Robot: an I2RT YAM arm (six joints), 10 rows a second.
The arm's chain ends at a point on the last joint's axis. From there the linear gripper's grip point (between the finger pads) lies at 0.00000 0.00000 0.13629 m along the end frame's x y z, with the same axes.
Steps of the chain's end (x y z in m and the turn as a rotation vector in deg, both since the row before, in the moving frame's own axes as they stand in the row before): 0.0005, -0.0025, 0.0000, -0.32, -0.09, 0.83; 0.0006, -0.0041, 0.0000, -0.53, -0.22, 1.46; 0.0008, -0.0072, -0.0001, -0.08, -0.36, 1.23; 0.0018, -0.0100, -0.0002, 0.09, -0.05, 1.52; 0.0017, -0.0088, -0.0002, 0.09, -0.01, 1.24; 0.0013, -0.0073, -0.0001, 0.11, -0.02, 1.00; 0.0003, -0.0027, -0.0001, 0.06, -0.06, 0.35; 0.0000, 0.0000, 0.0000, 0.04, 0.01, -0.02; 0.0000, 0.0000, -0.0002, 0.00, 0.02, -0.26
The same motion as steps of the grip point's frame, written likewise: 0.0003, -0.0017, 0.0000, -0.32, -0.09, 0.83; 0.0001, -0.0028, 0.0000, -0.53, -0.22, 1.46; -0.0001, -0.0070, -0.0001, -0.08, -0.36, 1.23; 0.0017, -0.0102, -0.0002, 0.09, -0.05, 1.52; 0.0017, -0.0090, -0.0002, 0.09, -0.01, 1.24; 0.0013, -0.0076, -0.0001, 0.11, -0.02, 1.00; 0.0002, -0.0028, -0.0001, 0.06, -0.06, 0.35; 0.0000, -0.0001, 0.0000, 0.04, 0.01, -0.02; 0.0000, 0.0000, -0.0002, 0.00, 0.02, -0.26
